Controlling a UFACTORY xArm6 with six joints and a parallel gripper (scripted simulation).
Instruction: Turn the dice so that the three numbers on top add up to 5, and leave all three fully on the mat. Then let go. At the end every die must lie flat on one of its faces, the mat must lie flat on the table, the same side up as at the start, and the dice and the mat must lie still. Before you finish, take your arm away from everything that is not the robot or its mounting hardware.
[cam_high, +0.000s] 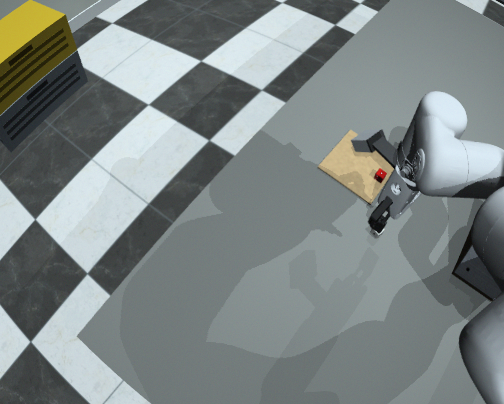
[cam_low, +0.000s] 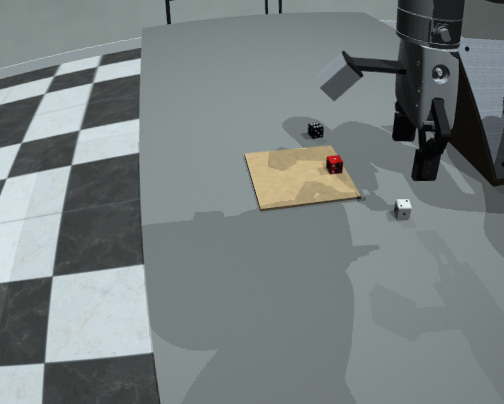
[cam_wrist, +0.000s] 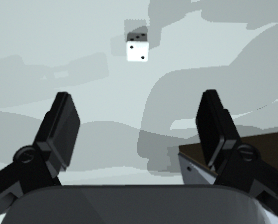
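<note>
The white die is 9 cm below my hand. Round my hand: red die: 7 cm ahead, 11 cm to the right, 8 cm below; then tan mat: 13 cm ahead, 11 cm to the right, 10 cm below; then black die: 8 cm ahead, 22 cm to the right, 9 cm below.
</note>
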